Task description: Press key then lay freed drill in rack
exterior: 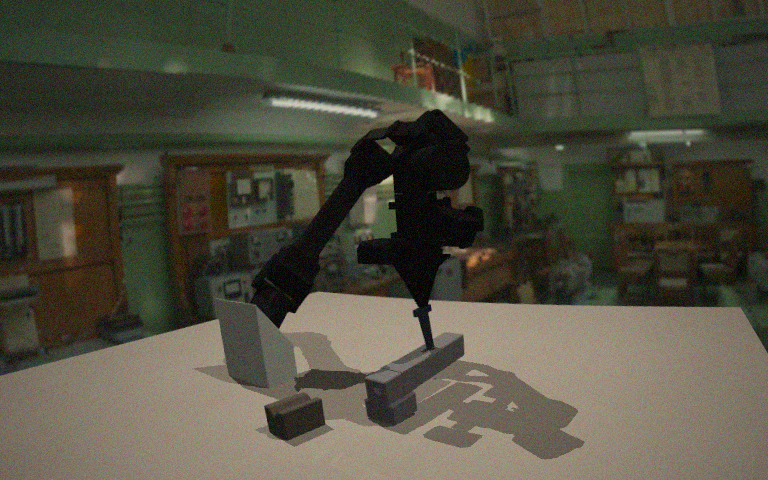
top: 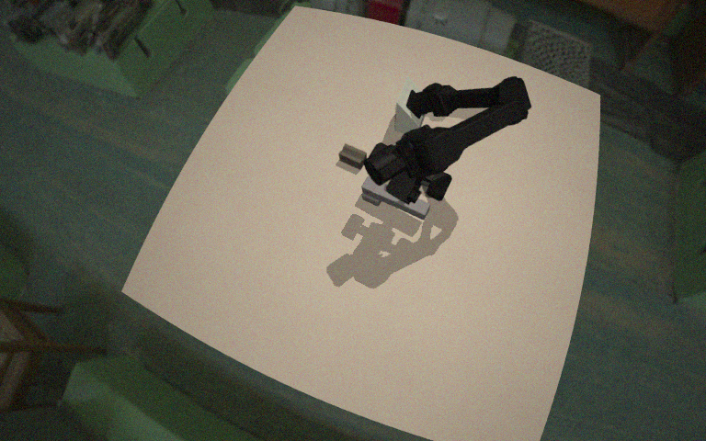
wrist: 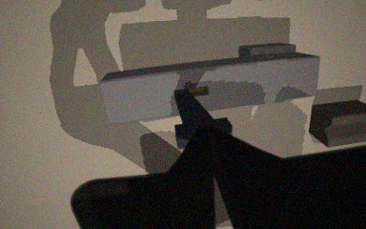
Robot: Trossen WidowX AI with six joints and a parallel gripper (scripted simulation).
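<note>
The blue key lies 30 mm below my gripper tip. The rest, counted from my gripper tip: dark rack 100 mm behind, 180 mm to the right, 120 mm below; drill 50 mm to the right, 80 mm below; grey holder block 30 mm to the right, 90 mm below.
</note>
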